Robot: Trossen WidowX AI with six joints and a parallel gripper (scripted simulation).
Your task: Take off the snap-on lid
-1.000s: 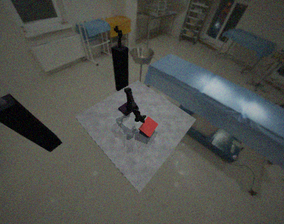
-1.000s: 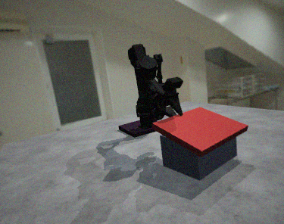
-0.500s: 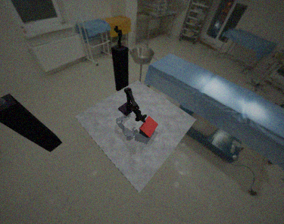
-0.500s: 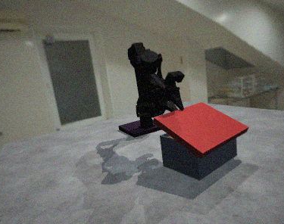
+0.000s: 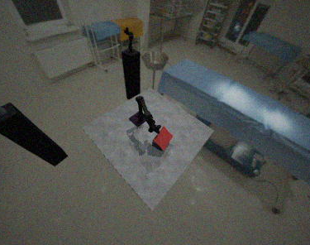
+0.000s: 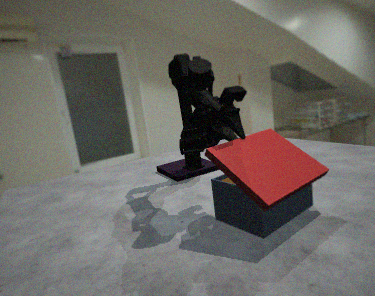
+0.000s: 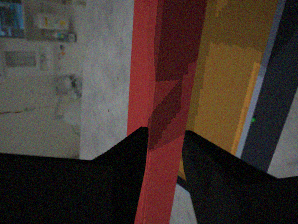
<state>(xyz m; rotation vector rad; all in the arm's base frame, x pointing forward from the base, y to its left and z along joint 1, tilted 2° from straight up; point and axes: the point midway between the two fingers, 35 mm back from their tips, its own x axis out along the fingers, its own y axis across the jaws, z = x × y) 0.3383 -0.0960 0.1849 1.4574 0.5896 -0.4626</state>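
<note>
The red lid lies 70 mm ahead of my gripper tip, 40 mm below it and 10 mm to the left of it. Round my gripper tip: storage box 120 mm below, 50 mm ahead.
</note>
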